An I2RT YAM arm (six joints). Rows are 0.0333 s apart.
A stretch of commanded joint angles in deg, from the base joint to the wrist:
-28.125, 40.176, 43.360, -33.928, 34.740, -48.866
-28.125, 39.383, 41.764, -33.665, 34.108, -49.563
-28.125, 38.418, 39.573, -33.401, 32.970, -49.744
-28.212, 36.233, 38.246, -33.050, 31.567, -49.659
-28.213, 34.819, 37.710, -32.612, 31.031, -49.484
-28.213, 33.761, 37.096, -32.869, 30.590, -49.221
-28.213, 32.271, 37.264, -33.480, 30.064, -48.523
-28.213, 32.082, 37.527, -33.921, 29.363, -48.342
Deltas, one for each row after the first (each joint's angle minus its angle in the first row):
0.000, -0.793, -1.596, 0.263, -0.632, -0.697
0.000, -1.758, -3.787, 0.527, -1.770, -0.878
-0.087, -3.943, -5.114, 0.878, -3.173, -0.793
-0.088, -5.357, -5.650, 1.316, -3.709, -0.618
-0.088, -6.415, -6.264, 1.059, -4.150, -0.355
-0.088, -7.905, -6.096, 0.448, -4.676, 0.343
-0.088, -8.094, -5.833, 0.007, -5.377, 0.524

